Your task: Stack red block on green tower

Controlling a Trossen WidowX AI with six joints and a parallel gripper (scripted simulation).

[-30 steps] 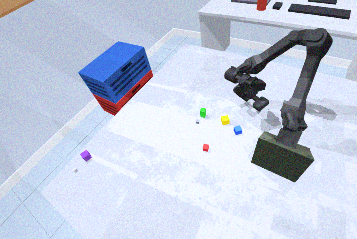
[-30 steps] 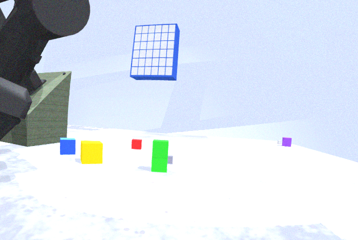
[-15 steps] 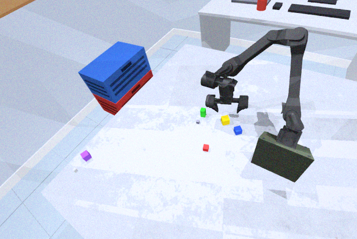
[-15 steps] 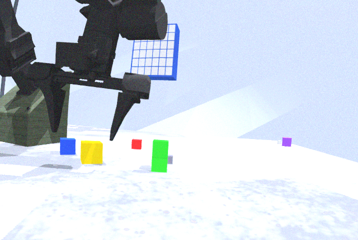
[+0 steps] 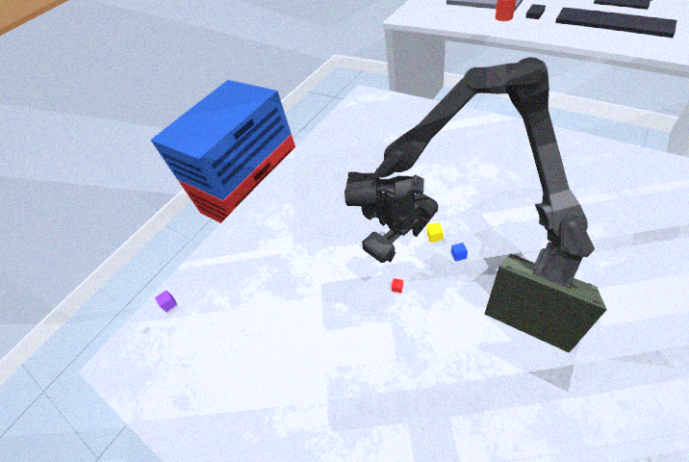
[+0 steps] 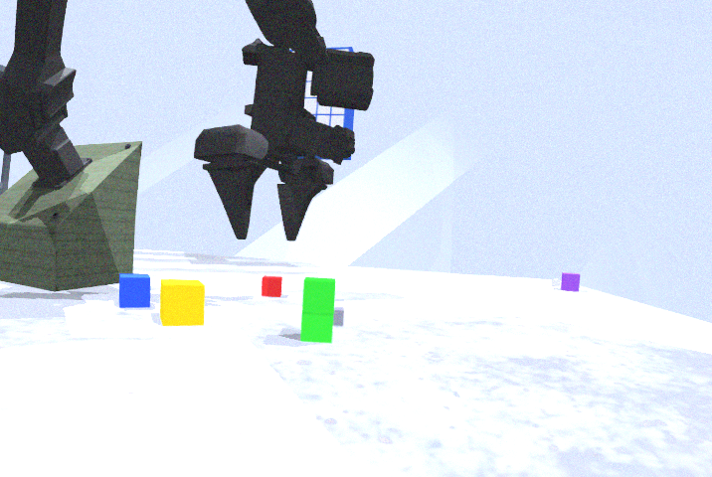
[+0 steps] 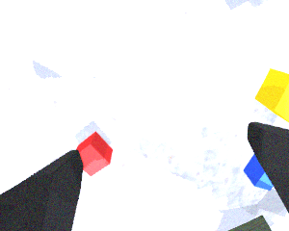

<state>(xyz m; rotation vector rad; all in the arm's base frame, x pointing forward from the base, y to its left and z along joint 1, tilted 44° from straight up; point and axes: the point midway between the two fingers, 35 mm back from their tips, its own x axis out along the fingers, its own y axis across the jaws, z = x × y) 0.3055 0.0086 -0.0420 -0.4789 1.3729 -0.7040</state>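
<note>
Right now my gripper tip is 20 mm past the red block, 60 mm to the right of it and 60 mm above it. Also, from my gripper tip: blue block 100 mm behind, 90 mm to the right, 60 mm below; yellow block 20 mm behind, 110 mm to the right, 50 mm below; tiny grey cube 90 mm ahead, 50 mm to the right, 60 mm below.
</note>
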